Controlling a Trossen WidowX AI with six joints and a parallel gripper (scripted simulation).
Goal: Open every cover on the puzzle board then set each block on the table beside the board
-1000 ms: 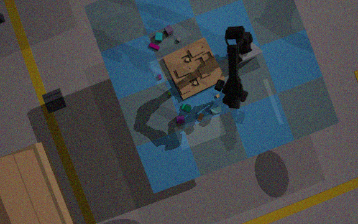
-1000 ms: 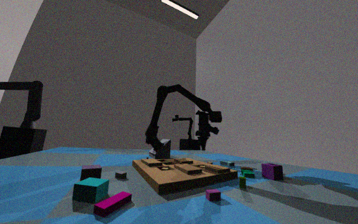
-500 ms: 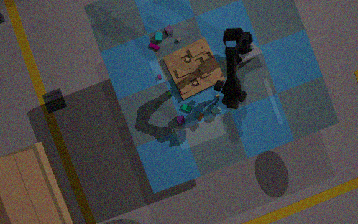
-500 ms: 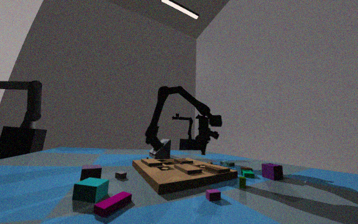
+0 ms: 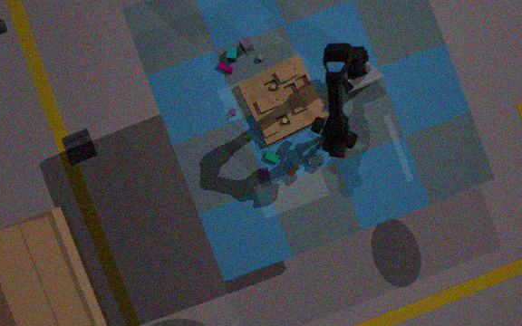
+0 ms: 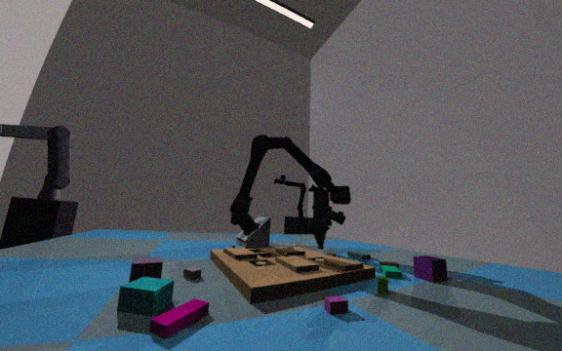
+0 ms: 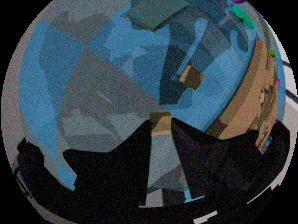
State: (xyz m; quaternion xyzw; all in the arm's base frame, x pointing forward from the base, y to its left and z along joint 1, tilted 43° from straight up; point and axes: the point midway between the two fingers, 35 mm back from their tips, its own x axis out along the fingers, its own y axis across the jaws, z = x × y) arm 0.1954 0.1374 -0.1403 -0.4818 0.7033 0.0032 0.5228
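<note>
Now: the pale teal block 10 cm ahead of my gripper tip, 8 cm to the left of it and 1 cm below it. The rest, counted from my gripper tip: green block (27 cm ahead, 1 cm to the right, 1 cm below); then wooden bar (21 cm ahead, 8 cm to the left, 2 cm below); then purple cube (33 cm ahead, 5 cm to the left).
</note>
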